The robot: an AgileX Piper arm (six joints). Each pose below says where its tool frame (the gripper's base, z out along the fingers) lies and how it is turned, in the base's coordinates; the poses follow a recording.
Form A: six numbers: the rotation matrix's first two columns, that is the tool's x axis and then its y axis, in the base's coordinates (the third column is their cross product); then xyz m.
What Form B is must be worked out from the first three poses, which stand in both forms.
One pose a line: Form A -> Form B
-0.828, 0.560, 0.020, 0.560, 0.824, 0.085, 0.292, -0.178, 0.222 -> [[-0.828, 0.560, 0.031, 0.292], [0.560, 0.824, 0.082, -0.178], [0.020, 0.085, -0.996, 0.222], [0, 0, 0, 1]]
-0.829, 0.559, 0.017, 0.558, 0.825, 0.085, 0.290, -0.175, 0.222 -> [[-0.829, 0.558, 0.033, 0.290], [0.559, 0.825, 0.080, -0.175], [0.017, 0.085, -0.996, 0.222], [0, 0, 0, 1]]
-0.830, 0.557, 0.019, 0.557, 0.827, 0.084, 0.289, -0.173, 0.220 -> [[-0.830, 0.557, 0.031, 0.289], [0.557, 0.827, 0.080, -0.173], [0.019, 0.084, -0.997, 0.220], [0, 0, 0, 1]]
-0.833, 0.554, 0.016, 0.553, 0.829, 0.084, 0.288, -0.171, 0.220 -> [[-0.833, 0.553, 0.033, 0.288], [0.554, 0.829, 0.079, -0.171], [0.016, 0.084, -0.997, 0.220], [0, 0, 0, 1]]
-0.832, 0.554, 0.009, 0.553, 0.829, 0.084, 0.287, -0.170, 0.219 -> [[-0.832, 0.553, 0.039, 0.287], [0.554, 0.829, 0.075, -0.170], [0.009, 0.084, -0.996, 0.219], [0, 0, 0, 1]]
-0.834, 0.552, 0.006, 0.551, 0.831, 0.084, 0.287, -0.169, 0.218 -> [[-0.834, 0.551, 0.041, 0.287], [0.552, 0.831, 0.073, -0.169], [0.006, 0.084, -0.997, 0.218], [0, 0, 0, 1]]
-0.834, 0.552, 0.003, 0.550, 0.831, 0.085, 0.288, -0.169, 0.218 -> [[-0.834, 0.550, 0.044, 0.288], [0.552, 0.831, 0.073, -0.169], [0.003, 0.085, -0.997, 0.218], [0, 0, 0, 1]]
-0.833, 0.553, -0.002, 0.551, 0.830, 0.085, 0.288, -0.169, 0.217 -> [[-0.833, 0.551, 0.049, 0.288], [0.553, 0.830, 0.070, -0.169], [-0.002, 0.085, -0.996, 0.217], [0, 0, 0, 1]]
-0.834, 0.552, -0.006, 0.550, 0.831, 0.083, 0.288, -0.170, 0.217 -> [[-0.834, 0.550, 0.051, 0.288], [0.552, 0.831, 0.066, -0.170], [-0.006, 0.083, -0.997, 0.217], [0, 0, 0, 1]]
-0.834, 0.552, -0.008, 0.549, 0.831, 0.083, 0.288, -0.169, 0.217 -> [[-0.834, 0.549, 0.052, 0.288], [0.552, 0.831, 0.065, -0.169], [-0.008, 0.083, -0.996, 0.217], [0, 0, 0, 1]]
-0.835, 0.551, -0.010, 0.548, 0.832, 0.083, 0.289, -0.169, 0.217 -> [[-0.835, 0.548, 0.054, 0.289], [0.551, 0.832, 0.064, -0.169], [-0.010, 0.083, -0.997, 0.217], [0, 0, 0, 1]]
